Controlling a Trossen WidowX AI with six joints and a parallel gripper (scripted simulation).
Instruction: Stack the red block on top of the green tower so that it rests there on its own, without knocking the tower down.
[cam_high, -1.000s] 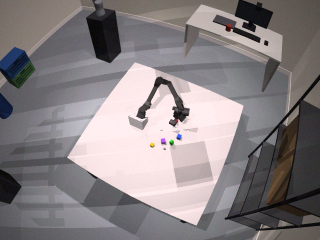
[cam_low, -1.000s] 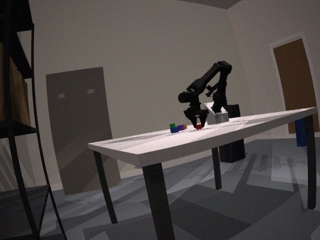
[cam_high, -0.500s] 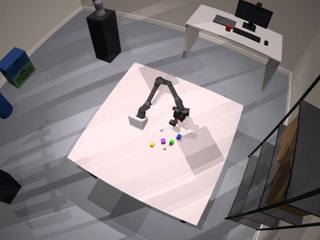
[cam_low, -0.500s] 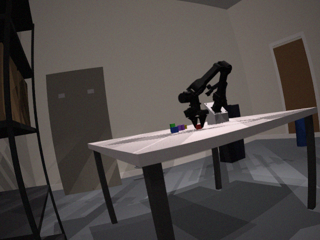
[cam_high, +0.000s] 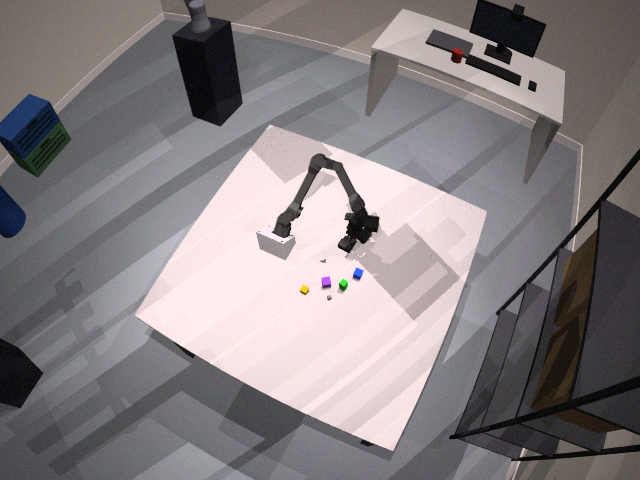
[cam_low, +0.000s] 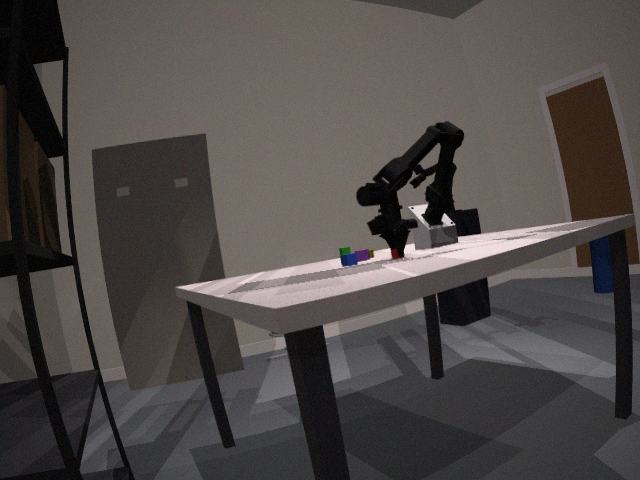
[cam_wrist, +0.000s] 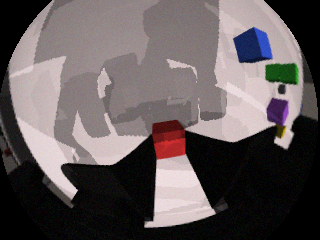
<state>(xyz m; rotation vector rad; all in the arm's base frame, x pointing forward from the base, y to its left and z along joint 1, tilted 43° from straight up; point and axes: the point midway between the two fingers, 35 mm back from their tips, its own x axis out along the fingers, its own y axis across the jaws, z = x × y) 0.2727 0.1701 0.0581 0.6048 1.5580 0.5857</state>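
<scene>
My gripper tip is now 220 mm to the left of the green block, 70 mm short of it and 40 mm below it. The rest, counted from my gripper tip: red block (10 mm above); then blue block (130 mm to the right, 100 mm ahead, 10 mm above); then purple block (240 mm to the right, 10 mm behind, 10 mm above).
</scene>
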